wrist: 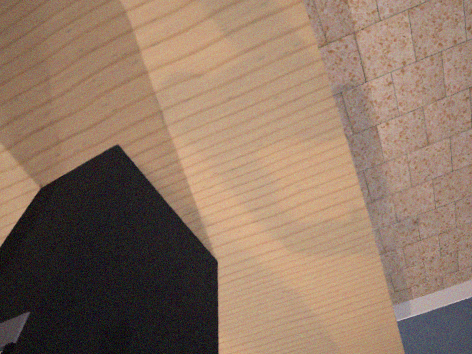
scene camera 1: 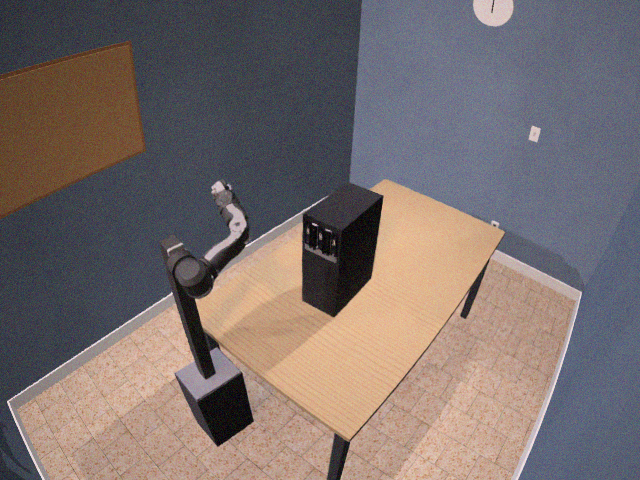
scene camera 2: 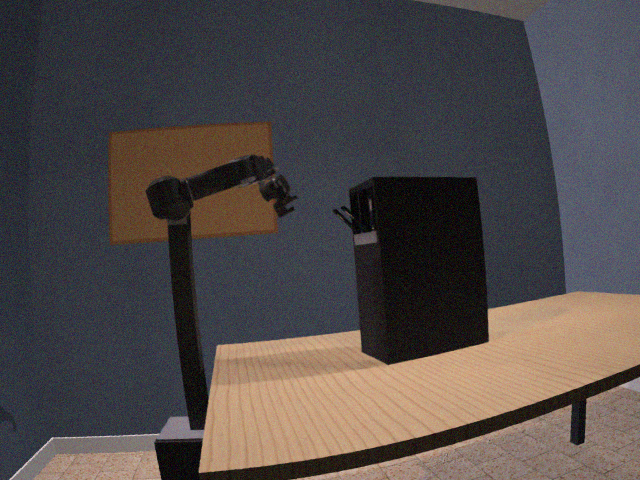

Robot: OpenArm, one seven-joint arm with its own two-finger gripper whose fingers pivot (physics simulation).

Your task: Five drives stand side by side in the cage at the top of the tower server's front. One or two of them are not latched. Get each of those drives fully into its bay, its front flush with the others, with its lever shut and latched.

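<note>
The black tower server (scene camera 1: 356,253) (scene camera 2: 429,268) (wrist: 115,235) stands upright on the table. Its drive cage (scene camera 1: 320,238) is at the top of the front, above a light grey strip (scene camera 1: 320,254) (scene camera 2: 365,238) (wrist: 14,328). In scene camera 2, two dark levers (scene camera 2: 343,219) slant outward and up from the cage front, side by side. Which bays they belong to, and whether any drive stands proud, is too dark and small to tell. My gripper (scene camera 2: 293,204) is open and empty, in the air in front of the cage, at about the levers' height and apart from them. Its fingers do not show in the wrist view.
The wooden table (scene camera 1: 413,289) (scene camera 2: 310,413) (wrist: 280,150) carries the tower. My arm's dark post (scene camera 1: 192,320) (scene camera 2: 180,310) rises from a box base (scene camera 1: 219,408) beyond the table's near edge. A cork board (scene camera 1: 72,124) (scene camera 2: 134,155) hangs on the wall behind the arm.
</note>
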